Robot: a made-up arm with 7 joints. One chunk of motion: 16 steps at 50 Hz.
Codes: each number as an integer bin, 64 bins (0 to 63) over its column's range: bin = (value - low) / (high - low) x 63, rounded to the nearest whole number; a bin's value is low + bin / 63 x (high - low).
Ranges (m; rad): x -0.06..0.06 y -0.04..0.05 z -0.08..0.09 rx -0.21..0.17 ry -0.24..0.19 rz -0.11..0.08
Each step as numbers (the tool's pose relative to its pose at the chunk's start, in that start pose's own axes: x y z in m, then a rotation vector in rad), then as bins.
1 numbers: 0.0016 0.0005 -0.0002 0.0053 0.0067 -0.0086
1 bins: 32 28 30 36 36 34
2 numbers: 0.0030 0.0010 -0.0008 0.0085 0.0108 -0.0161
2 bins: 33 29 29 36 37 31
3 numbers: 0.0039 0.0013 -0.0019 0.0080 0.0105 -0.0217
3 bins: 34 29 29 36 37 29
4 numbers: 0.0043 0.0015 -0.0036 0.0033 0.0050 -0.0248
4 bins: 34 29 28 35 36 28
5 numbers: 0.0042 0.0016 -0.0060 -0.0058 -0.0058 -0.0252
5 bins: 34 29 27 34 34 28
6 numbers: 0.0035 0.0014 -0.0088 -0.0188 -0.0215 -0.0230
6 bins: 33 29 26 32 32 29
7 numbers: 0.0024 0.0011 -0.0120 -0.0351 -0.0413 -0.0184
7 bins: 33 29 25 29 29 30
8 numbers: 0.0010 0.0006 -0.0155 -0.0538 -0.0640 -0.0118
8 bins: 32 28 24 26 26 33
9 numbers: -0.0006 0.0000 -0.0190 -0.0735 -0.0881 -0.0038
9 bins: 31 28 23 23 22 35
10 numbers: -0.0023 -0.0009 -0.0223 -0.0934 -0.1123 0.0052
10 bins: 30 27 21 19 19 38
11 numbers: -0.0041 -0.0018 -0.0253 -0.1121 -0.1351 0.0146
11 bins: 29 27 20 16 15 41
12 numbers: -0.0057 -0.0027 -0.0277 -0.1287 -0.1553 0.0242
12 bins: 29 26 19 13 12 44
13 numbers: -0.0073 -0.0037 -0.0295 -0.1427 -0.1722 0.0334
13 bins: 28 25 19 11 10 48
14 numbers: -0.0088 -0.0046 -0.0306 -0.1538 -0.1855 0.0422
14 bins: 27 25 18 9 8 50
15 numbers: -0.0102 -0.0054 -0.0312 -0.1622 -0.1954 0.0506
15 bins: 26 24 18 8 7 53
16 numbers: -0.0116 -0.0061 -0.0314 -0.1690 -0.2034 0.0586
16 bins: 25 24 18 7 5 56
